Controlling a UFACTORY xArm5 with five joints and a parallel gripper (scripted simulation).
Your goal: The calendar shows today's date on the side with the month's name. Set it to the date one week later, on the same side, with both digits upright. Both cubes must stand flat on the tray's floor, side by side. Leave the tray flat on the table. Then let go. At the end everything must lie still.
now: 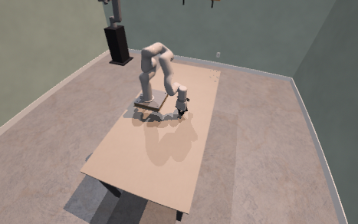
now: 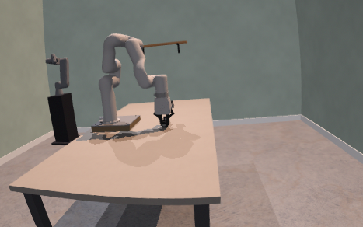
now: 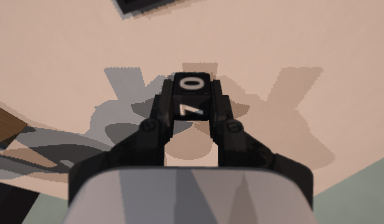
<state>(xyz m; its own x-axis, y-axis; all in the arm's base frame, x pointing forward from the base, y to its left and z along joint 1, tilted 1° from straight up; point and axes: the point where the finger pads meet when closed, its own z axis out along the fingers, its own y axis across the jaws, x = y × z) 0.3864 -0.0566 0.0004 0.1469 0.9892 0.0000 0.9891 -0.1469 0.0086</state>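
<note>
The black cube is 1 cm below my hand. Round my hand: black calendar tray (10 cm to the left, 2 cm below, 2 cm behind).
</note>
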